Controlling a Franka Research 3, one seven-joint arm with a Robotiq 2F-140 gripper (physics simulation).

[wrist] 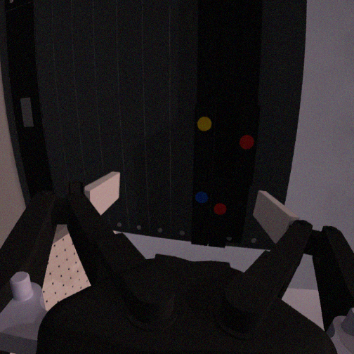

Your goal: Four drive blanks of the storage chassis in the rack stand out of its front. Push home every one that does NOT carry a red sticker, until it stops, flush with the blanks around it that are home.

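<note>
The dark storage chassis [280, 100] fills much of the wrist view, with a very dark column of drive blanks right of the middle. Four round stickers show on it: a yellow sticker [204, 124] at upper left, a red sticker [246, 142] at upper right, a blue sticker [201, 197] at lower left and a second red sticker [220, 209] at lower right. It is too dark to tell how far each blank stands out. My gripper [187, 193] is open and empty, its light pads wide apart. The blue sticker and the lower red sticker appear between the pads.
Grey panels [107, 90] with thin seams lie left of the dark column. A row of small round screws runs along the chassis's lower edge. A small grey plate [27, 112] shows at the far left. A pale perforated surface [62, 265] shows at lower left, and a grey wall [330, 125] at right.
</note>
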